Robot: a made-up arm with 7 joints. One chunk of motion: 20 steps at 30 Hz.
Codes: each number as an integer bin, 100 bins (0 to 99) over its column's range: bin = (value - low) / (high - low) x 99, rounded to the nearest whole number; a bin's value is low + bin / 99 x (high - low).
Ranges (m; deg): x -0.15..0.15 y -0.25..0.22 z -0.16..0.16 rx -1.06..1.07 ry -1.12..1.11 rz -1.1..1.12
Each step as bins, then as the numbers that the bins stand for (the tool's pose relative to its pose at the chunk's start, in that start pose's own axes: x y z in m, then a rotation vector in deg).
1 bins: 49 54 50 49 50 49
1 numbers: -0.0015 0.0064 0.0016 -0.01 0.01 0.00
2 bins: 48 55 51 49 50 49
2 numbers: -0.0045 0.0111 0.0048 -0.01 0.01 0.00
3 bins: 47 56 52 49 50 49
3 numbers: -0.0076 0.0159 0.0081 -0.01 0.01 0.00
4 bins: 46 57 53 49 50 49
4 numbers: -0.0106 0.0206 0.0113 -0.01 0.01 0.00
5 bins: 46 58 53 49 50 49
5 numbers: -0.0106 0.0254 0.0113 -0.01 0.01 0.00
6 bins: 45 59 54 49 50 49
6 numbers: -0.0136 0.0301 0.0145 -0.01 0.01 0.00
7 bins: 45 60 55 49 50 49
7 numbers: -0.0136 0.0348 0.0178 -0.01 0.01 0.00
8 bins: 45 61 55 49 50 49
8 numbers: -0.0136 0.0396 0.0178 -0.01 0.01 0.00
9 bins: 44 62 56 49 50 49
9 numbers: -0.0167 0.0443 0.0210 -0.01 0.01 0.00
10 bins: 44 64 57 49 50 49
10 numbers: -0.0167 0.0538 0.0242 -0.01 0.01 0.00
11 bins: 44 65 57 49 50 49
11 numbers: -0.0167 0.0586 0.0242 -0.01 0.01 0.00
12 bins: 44 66 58 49 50 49
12 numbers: -0.0167 0.0633 0.0275 -0.01 0.01 0.00
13 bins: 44 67 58 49 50 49
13 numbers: -0.0167 0.0681 0.0275 -0.01 0.01 0.00
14 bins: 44 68 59 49 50 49
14 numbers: -0.0167 0.0728 0.0307 -0.01 0.01 0.00
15 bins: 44 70 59 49 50 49
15 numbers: -0.0167 0.0823 0.0307 -0.01 0.01 0.00
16 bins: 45 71 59 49 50 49
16 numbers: -0.0136 0.0871 0.0307 -0.01 0.01 0.00
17 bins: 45 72 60 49 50 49
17 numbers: -0.0136 0.0918 0.0339 -0.01 0.01 0.00
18 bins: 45 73 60 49 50 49
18 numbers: -0.0136 0.0966 0.0339 -0.01 0.01 0.00
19 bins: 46 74 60 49 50 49
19 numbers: -0.0106 0.1013 0.0339 -0.01 0.01 0.00
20 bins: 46 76 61 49 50 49
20 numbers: -0.0106 0.1108 0.0372 -0.01 0.01 0.00
